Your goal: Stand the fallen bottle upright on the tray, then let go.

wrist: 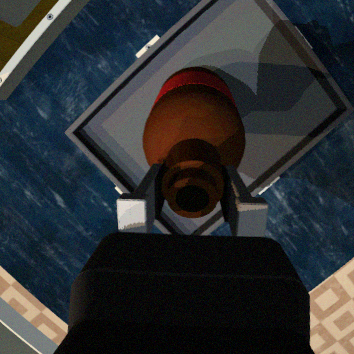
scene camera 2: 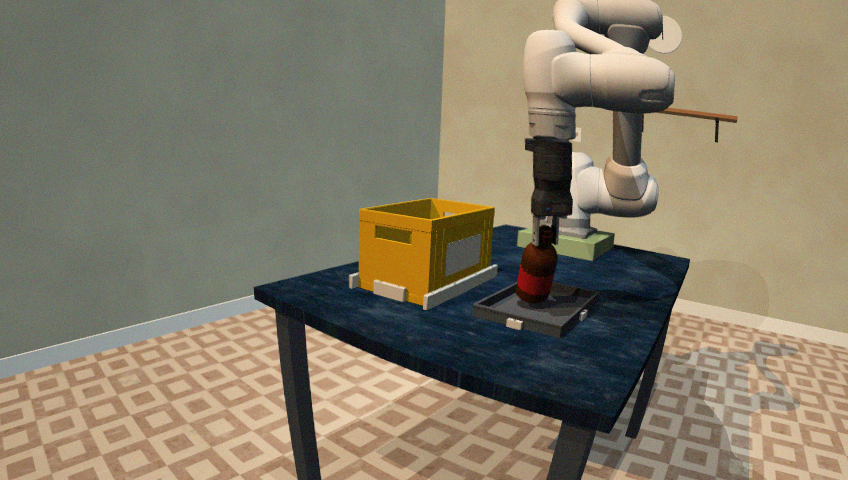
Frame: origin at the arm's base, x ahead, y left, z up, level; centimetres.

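Seen in the pictures: gripper, between the fingertips: (wrist: pixel 192 180) (scene camera 2: pixel 545 244); arm's base, origin of its link: (scene camera 2: pixel 568 231).
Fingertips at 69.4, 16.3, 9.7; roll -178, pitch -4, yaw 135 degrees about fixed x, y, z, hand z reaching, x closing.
Note:
Offsets run from my fingertips to a thing's top centre, as dx, dy, dz. "pt": to the spot under its first point.
The brown bottle @[-1.9, -1.6, +3.5] (scene camera 2: pixel 537 264) (wrist: pixel 194 122) with a red label is nearly upright, leaning slightly, with its neck up. My gripper (scene camera 2: pixel 545 233) (wrist: pixel 192 180) is shut on the bottle's neck, with one finger on each side and the open mouth showing between them in the wrist view. The bottle's base is inside the outline of the dark grey tray @[-4.6, -0.7, -12.2] (scene camera 2: pixel 544 325) (wrist: pixel 122 120), at or very close to its floor. I cannot tell whether the base touches the floor. In the wrist view the bottle's body hides its base.
A yellow crate @[-4.7, -29.8, +2.7] (scene camera 2: pixel 395 255) (wrist: pixel 10 42) stands to the left of the tray in the scene view, edged by white strips @[pt -2.4, -19.3, -13.0] (scene camera 2: pixel 461 286). Small white clips (scene camera 2: pixel 514 324) (wrist: pixel 148 46) sit against the tray's sides. The arm's base stands on a green block (scene camera 2: pixel 595 246) behind the tray.

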